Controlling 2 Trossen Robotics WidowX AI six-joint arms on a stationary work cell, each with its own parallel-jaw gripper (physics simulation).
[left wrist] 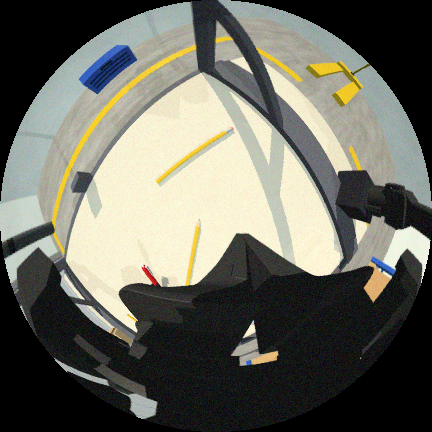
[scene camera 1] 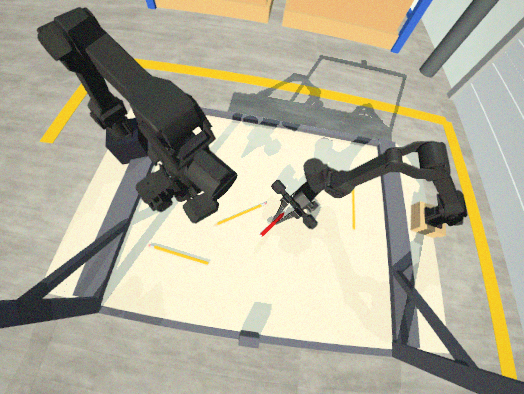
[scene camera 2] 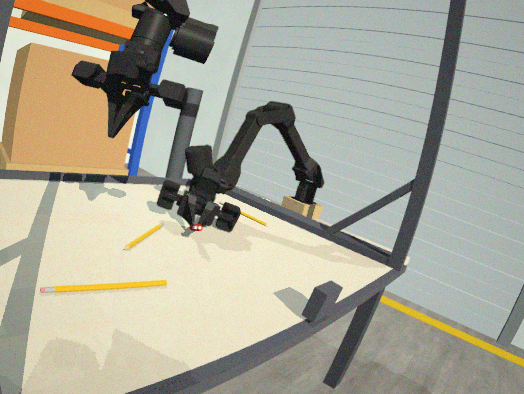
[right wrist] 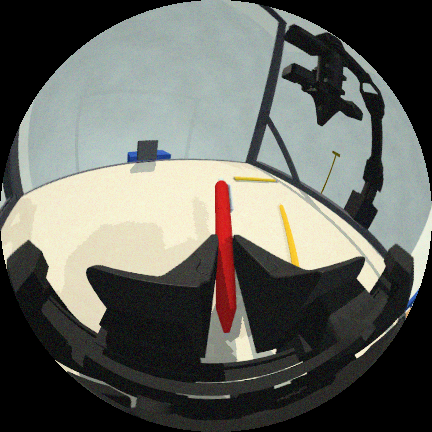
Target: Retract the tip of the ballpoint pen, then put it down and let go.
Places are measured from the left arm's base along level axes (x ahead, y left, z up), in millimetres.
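Pixels of known places: left gripper, fingertip midpoint: [left wrist: 240, 238] [scene camera 1: 184, 197] [scene camera 2: 110, 137] [right wrist: 319, 124]; right gripper, fingertip midpoint: [left wrist: 154, 283] [scene camera 1: 273, 222] [right wrist: 224, 240]; left arm's base, origin of the base link: [left wrist: 369, 198] [scene camera 1: 121, 131]; right arm's base, origin of the base link: [scene camera 1: 433, 217] [scene camera 2: 303, 201].
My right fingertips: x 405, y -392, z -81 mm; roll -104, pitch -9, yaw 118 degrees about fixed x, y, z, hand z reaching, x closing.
Ahead of a thing's pixels: the offset from my right fingertips to its middle. Level surfaces: height alone.
The red ballpoint pen {0 mm left, 4 mm back, 3 mm down} [scene camera 1: 271, 225] [scene camera 2: 196, 227] [left wrist: 150, 275] [right wrist: 221, 210] is held low over the cream table {25 mm down} [scene camera 1: 310, 310]. My right gripper [scene camera 1: 280, 217] [scene camera 2: 195, 225] [right wrist: 224, 240] is shut on its barrel. In the right wrist view the rounded end with a pale clip points away, and the tapered end points back between the fingers. No metal tip can be made out at the tapered end, and a small pale trace shows at the rounded end. My left gripper [scene camera 2: 111, 135] [left wrist: 240, 238] [right wrist: 319, 124] is shut and empty, high above the table.
One yellow pencil {61 mm left, 94 mm back, 22 mm down} [scene camera 1: 240, 214] [scene camera 2: 144, 236] [left wrist: 193, 252] [right wrist: 289, 235] lies near the pen. Another pencil {16 mm right, 302 mm back, 22 mm down} [scene camera 1: 180, 253] [scene camera 2: 107, 286] [left wrist: 192, 156] [right wrist: 255, 179] lies at the lower left in scene camera 1. A third pencil {1 mm right, 302 mm ahead, 22 mm down} [scene camera 1: 354, 210] [scene camera 2: 253, 218] lies near the right arm's side frame.
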